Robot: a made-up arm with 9 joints.
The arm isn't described. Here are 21 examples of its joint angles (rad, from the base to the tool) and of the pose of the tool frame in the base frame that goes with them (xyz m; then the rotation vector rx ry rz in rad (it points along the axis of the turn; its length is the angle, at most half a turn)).
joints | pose
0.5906 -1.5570 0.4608 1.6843 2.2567 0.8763 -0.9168 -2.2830 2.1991 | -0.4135 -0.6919 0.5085 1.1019 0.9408 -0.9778
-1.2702 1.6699 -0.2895 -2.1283 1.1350 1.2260 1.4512 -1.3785 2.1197 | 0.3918 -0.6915 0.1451 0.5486 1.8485 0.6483
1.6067 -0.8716 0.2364 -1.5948 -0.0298 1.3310 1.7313 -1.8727 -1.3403 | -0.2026 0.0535 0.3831 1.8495 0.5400 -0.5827
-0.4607 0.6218 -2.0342 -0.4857 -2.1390 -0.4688 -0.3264 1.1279 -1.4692 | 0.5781 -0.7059 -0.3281 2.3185 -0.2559 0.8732
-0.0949 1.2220 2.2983 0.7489 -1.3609 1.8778 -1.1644 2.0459 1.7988 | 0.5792 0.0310 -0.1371 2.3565 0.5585 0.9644
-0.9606 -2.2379 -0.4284 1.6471 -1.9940 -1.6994 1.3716 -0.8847 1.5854 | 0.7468 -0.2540 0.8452 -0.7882 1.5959 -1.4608
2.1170 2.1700 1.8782 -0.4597 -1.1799 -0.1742 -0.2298 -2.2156 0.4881 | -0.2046 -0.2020 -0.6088 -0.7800 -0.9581 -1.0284
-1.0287 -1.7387 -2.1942 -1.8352 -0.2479 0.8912 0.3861 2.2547 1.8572 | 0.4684 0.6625 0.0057 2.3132 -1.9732 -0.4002
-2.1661 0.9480 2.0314 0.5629 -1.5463 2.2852 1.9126 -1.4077 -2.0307 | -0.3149 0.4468 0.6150 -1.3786 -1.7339 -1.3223
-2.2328 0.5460 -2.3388 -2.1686 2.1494 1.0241 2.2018 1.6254 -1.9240 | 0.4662 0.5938 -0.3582 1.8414 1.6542 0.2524
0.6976 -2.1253 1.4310 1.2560 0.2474 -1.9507 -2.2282 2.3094 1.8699 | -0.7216 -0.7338 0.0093 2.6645 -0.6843 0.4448
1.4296 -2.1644 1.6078 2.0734 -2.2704 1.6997 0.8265 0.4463 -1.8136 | -0.8684 -0.3231 -0.0075 -0.1821 -3.0277 -0.5149
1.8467 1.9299 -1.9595 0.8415 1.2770 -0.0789 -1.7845 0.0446 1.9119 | -1.1047 -0.3997 -0.0583 -0.0563 -0.5769 -0.1260
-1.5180 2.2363 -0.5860 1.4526 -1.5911 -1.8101 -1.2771 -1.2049 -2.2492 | 0.8278 -0.2842 -0.3823 -1.4026 0.6565 -0.8905
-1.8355 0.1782 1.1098 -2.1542 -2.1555 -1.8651 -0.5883 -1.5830 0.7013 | 0.4521 0.6597 -0.1352 1.7883 -1.2825 1.7972
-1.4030 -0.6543 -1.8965 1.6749 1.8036 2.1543 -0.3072 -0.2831 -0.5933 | 0.4801 0.1555 -0.0605 -1.1160 1.6221 -1.8116
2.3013 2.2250 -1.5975 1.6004 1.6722 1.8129 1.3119 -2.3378 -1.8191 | -0.3807 0.0688 -0.1541 2.5087 -0.3036 -1.0329
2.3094 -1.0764 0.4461 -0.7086 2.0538 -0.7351 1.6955 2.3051 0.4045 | -0.3502 0.2495 0.5724 -1.0307 -0.6637 2.4559
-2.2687 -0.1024 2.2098 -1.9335 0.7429 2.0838 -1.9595 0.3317 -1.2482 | 0.4163 0.2884 0.8255 0.6142 0.6657 -2.4579
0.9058 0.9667 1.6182 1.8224 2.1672 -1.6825 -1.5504 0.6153 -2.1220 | 0.0163 -0.1352 -0.3434 1.0287 -2.6649 -0.6084
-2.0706 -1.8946 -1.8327 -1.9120 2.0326 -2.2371 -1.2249 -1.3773 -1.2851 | -0.3197 -0.0073 -0.3655 1.9534 -1.4835 1.8407
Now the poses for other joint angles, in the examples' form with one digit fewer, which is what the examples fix.
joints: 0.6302 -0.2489 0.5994 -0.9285 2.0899 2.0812 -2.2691 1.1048 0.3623
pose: -0.766 0.158 0.629 -1.108 -0.475 -0.278
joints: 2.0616 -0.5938 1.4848 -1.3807 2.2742 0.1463 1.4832 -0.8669 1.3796
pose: -0.271 -0.279 0.443 0.375 1.813 1.647
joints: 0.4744 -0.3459 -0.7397 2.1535 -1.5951 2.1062 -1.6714 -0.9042 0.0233
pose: -0.623 0.106 0.005 3.082 -0.273 0.185
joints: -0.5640 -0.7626 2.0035 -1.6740 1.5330 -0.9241 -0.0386 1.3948 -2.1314
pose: 0.995 -0.557 0.328 1.719 0.427 0.761
